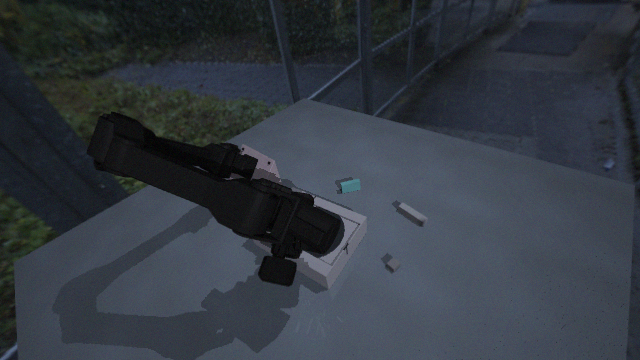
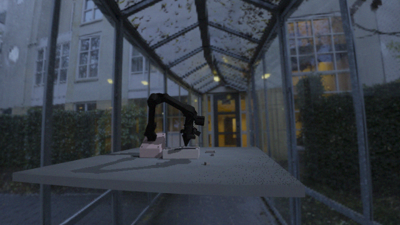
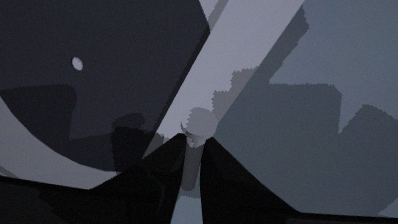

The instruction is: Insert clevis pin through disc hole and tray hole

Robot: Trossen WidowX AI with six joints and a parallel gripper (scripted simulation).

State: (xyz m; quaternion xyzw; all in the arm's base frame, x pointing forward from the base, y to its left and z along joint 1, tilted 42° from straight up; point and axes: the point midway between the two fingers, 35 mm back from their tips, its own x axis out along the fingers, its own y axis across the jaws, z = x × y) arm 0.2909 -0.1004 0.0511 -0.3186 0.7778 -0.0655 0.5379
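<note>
Right now my gripper tip is 20 mm past the dark aluminium disc, 80 mm to the right of it and 30 mm above it. The rest, counted from my gripper tip: teal block (60 mm behind, 300 mm to the left, 70 mm below); then steel clevis pin (10 mm behind); then rimmed steel tray (50 mm behind, 80 mm to the left, 40 mm below).
</note>
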